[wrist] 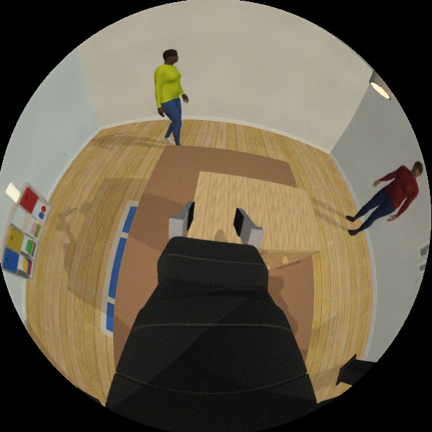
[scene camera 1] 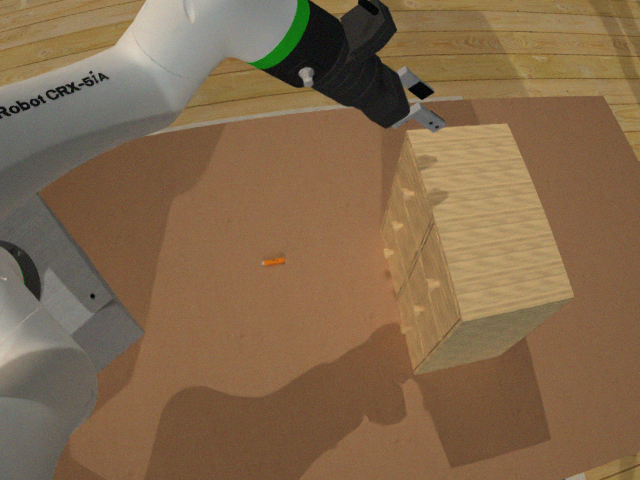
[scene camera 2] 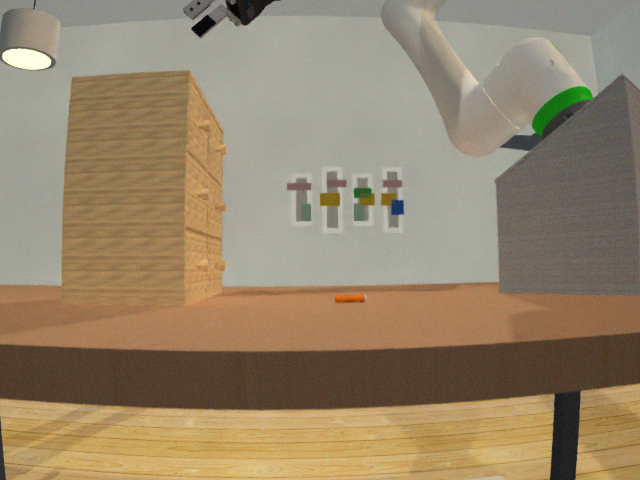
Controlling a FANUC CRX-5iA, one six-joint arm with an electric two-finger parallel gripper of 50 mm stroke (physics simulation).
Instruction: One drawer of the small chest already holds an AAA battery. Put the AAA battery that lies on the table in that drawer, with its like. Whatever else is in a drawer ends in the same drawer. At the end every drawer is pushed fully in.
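Note:
An orange AAA battery [scene camera 1: 273, 261] [scene camera 2: 351, 298] with a pale end lies on its side on the table, between the robot's base and the chest. The light wooden chest [scene camera 1: 496, 217] [scene camera 2: 126, 186] [wrist: 260, 210] has two columns of three drawers with small knobs on the side facing the battery. All drawers look pushed in; what they hold is hidden. My gripper [scene camera 1: 428, 105] [scene camera 2: 199, 18] [wrist: 214, 213] is open and empty. It hangs tilted, higher than the chest's top, near the chest's far end in scene camera 1. The battery does not show in the wrist view.
The brown table top [scene camera 1: 320, 206] [scene camera 2: 289, 330] carries the chest and a grey robot pedestal [scene camera 1: 103, 330] [scene camera 2: 568, 227]. The white arm [scene camera 1: 155, 67] reaches along the table's far edge in scene camera 1. Two people [wrist: 170, 95] [wrist: 395, 195] show beyond the table in the wrist view.

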